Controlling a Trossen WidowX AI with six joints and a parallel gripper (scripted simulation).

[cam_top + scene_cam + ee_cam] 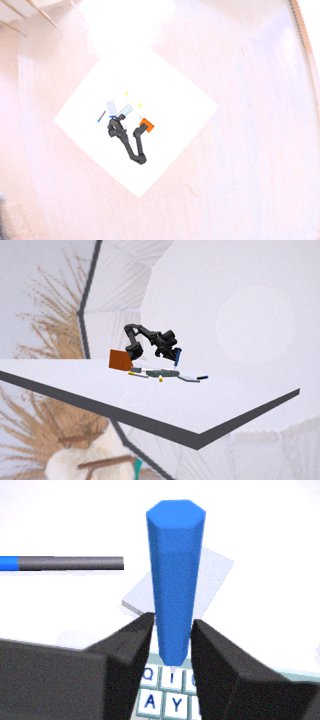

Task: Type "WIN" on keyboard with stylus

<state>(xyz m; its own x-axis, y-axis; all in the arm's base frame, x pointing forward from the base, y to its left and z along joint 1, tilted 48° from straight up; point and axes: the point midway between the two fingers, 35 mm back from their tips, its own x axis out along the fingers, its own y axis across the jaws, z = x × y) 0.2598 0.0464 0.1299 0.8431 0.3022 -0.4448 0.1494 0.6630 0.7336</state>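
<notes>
The blue stylus lies 2 cm below my gripper tip. From my gripper tip the other things lie so: flat grey block: 11 cm ahead, 4 cm to the right, 9 cm below; then W key: 6 cm behind, 11 cm to the right, 8 cm below.
</notes>
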